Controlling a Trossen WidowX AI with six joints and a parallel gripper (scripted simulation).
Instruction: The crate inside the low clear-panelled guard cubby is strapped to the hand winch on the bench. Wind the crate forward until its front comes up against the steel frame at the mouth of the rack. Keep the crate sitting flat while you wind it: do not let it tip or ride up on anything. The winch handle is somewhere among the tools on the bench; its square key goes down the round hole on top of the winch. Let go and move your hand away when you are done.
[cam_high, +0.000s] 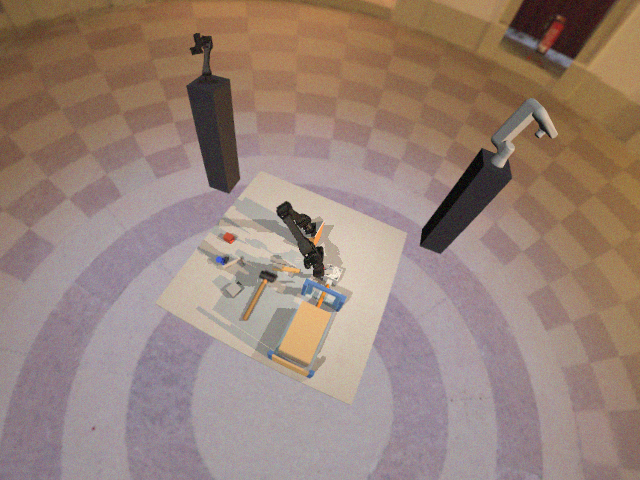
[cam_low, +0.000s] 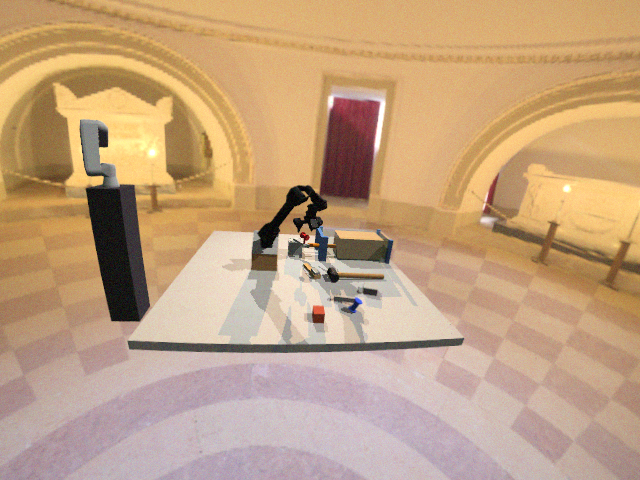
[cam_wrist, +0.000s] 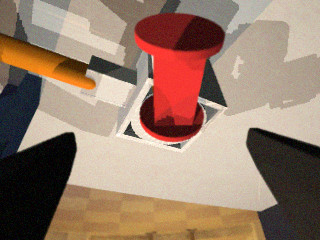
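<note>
Right now my gripper tip is 2 cm to the left of the red knob and 4 cm above it. From my gripper tip the other things lie so: winch 6 cm behind, 7 cm to the left, 14 cm below; red-knobbed handle 2 cm behind, 2 cm to the left, 7 cm below; frame 12 cm ahead, 6 cm to the left, 7 cm below.
</note>
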